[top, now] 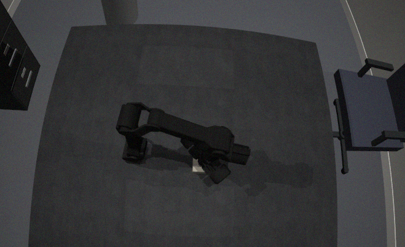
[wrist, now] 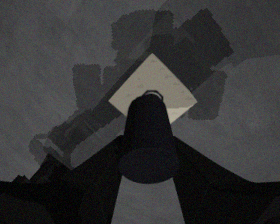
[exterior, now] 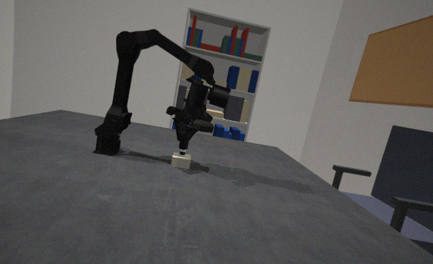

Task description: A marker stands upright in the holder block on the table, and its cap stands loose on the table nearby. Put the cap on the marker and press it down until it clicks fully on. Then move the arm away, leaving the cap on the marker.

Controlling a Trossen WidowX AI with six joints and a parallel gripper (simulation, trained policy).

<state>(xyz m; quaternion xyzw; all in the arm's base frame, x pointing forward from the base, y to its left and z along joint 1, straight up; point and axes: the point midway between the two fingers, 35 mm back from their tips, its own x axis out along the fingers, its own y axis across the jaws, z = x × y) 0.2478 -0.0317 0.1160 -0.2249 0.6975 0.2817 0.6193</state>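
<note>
Now: gripper tip 10 mm to the right of the marker cap, 10 mm below it and 10 mm short of it. Round my gripper tip: holder block: 70 mm below, 10 mm to the left, 10 mm ahead; white marker: 10 mm to the left, 10 mm below, 10 mm ahead.
</note>
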